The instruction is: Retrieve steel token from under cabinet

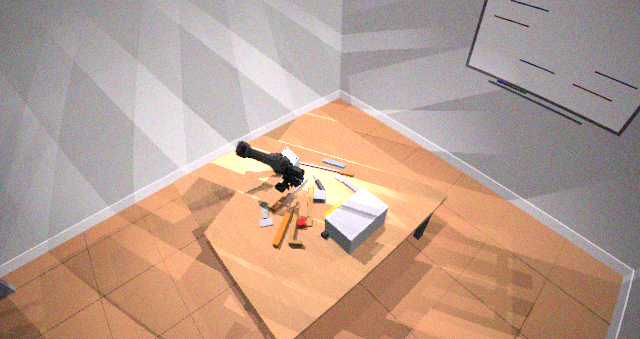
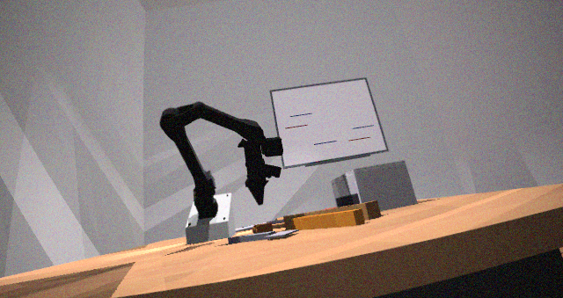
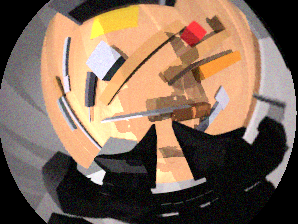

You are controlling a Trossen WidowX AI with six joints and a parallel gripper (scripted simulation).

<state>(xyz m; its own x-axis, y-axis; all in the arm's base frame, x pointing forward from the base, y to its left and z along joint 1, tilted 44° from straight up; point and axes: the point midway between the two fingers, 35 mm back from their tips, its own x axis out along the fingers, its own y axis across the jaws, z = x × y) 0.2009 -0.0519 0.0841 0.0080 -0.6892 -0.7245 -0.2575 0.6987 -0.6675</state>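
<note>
Now: the thin wooden stick 12 cm ahead of my gripper tip, 5 cm to the left of it and 8 cm below it. Round my gripper tip: orange bar 16 cm ahead, 17 cm to the right, 7 cm below; then red block 20 cm ahead, 7 cm to the right, 7 cm below; then grey block 11 cm ahead, 14 cm to the left, 7 cm below.
</note>
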